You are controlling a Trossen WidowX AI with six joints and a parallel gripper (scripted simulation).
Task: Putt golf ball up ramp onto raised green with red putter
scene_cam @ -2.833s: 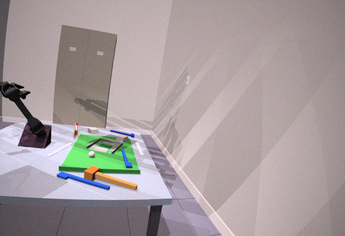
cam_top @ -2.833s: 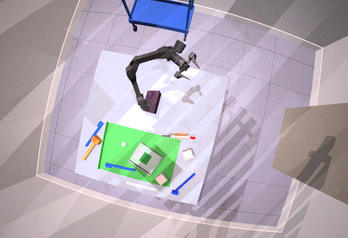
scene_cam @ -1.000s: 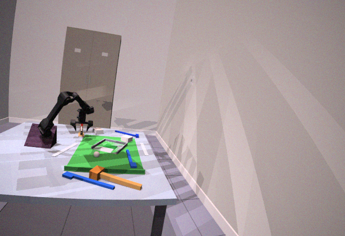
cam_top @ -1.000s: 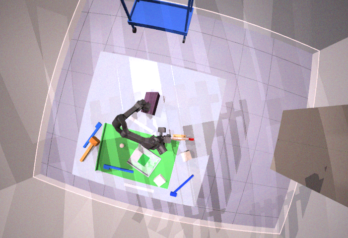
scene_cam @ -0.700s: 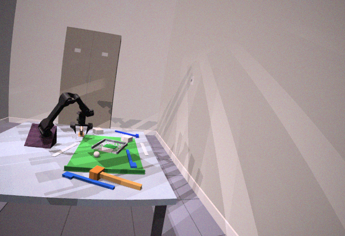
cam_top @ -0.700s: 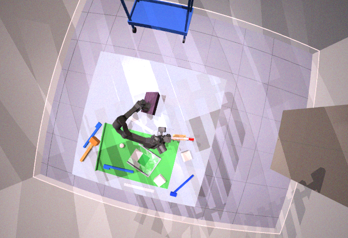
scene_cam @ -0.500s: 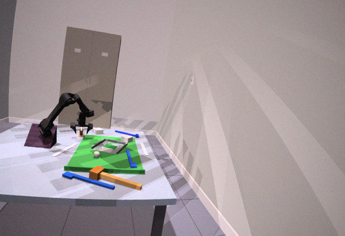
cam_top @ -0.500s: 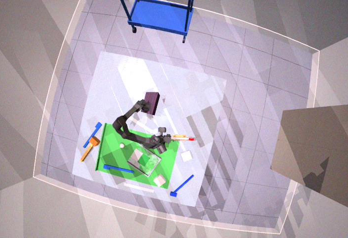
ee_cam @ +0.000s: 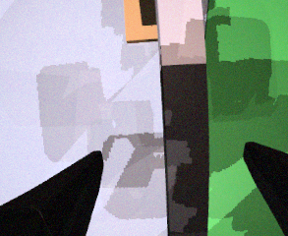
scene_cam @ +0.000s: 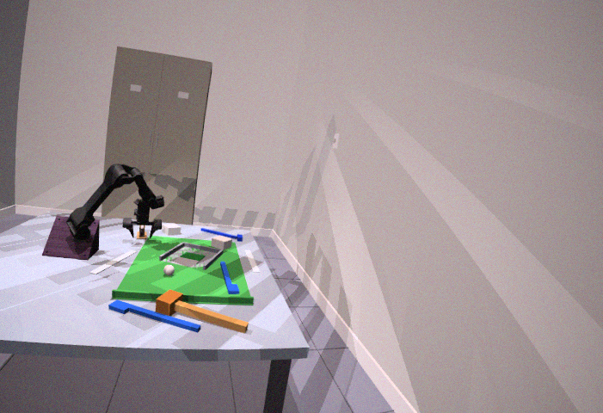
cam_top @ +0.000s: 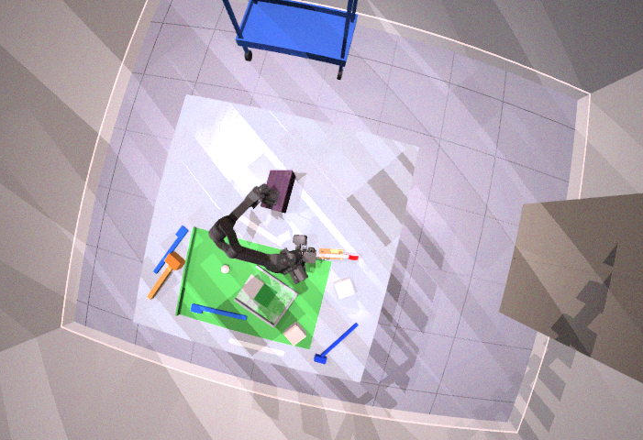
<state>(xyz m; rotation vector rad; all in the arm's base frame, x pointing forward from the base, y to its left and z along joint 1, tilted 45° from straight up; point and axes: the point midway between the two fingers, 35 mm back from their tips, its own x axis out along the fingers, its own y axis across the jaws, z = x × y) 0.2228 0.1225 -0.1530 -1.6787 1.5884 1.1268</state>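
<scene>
The red putter lies 11 cm to the left of my gripper tip, 3 cm behind it and 3 cm above it. The rest, counted from my gripper tip: white golf ball (37 cm to the right, 19 cm ahead); then blue putter (42 cm ahead, 27 cm to the left, 2 cm below).
</scene>
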